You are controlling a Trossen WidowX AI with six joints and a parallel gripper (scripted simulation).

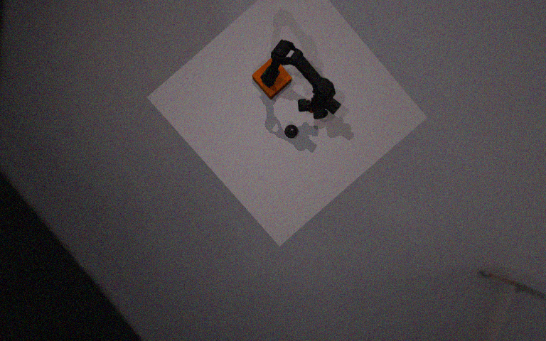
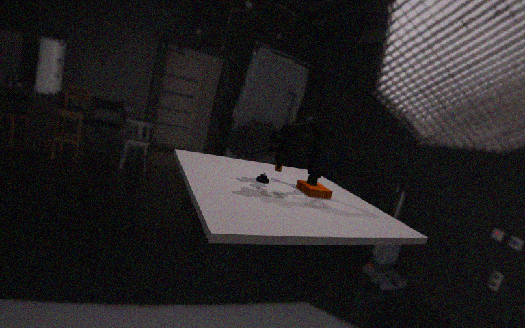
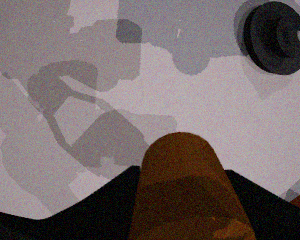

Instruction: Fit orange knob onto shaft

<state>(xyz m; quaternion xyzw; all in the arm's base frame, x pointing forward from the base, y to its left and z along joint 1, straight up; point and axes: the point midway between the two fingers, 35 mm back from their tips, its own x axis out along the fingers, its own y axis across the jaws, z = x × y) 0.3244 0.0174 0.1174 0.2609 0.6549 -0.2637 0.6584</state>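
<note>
My gripper tip is 15 cm to the left of the pedestal with D-shaped shaft, 11 cm above it and 1 cm past it. Round my gripper tip: orange knob: 3 cm above.
</note>
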